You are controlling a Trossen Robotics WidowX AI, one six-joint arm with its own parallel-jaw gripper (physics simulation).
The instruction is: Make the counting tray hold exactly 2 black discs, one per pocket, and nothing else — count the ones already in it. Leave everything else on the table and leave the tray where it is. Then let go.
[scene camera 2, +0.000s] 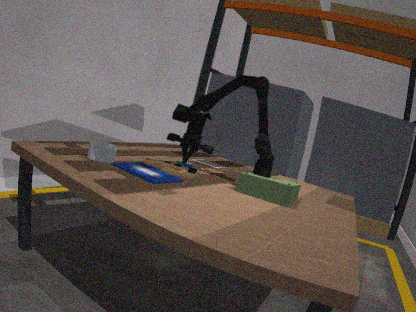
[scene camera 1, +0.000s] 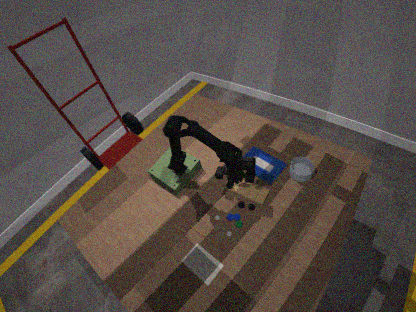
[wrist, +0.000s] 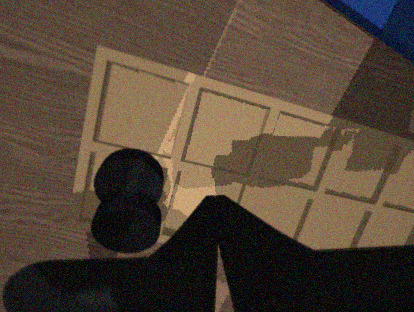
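The tan counting tray (scene camera 1: 256, 194) (wrist: 95, 100) lies beside the blue flat item. In the wrist view, one black disc (wrist: 129, 175) and a second black disc (wrist: 126, 227) overlap at the tray's left end, over the near corner pocket. Whether either lies flat in the pocket cannot be told. The other tray pockets in the wrist view show no disc. My gripper (scene camera 1: 231, 186) (scene camera 2: 185, 161) (wrist: 215, 205) is shut and empty, its tips just right of those two discs. Two more black discs (scene camera 1: 241, 205) (scene camera 1: 251, 206) lie on the table in front of the tray.
Blue discs (scene camera 1: 233, 217), a green disc (scene camera 1: 239, 224) and white discs (scene camera 1: 217, 217) (scene camera 1: 229, 233) lie nearer the front. A white sheet (scene camera 1: 215, 274) lies beyond them. The blue flat item (scene camera 1: 276, 172) (scene camera 2: 130, 170) and a round grey container (scene camera 1: 302, 169) (scene camera 2: 102, 151) stand behind and beside the tray.
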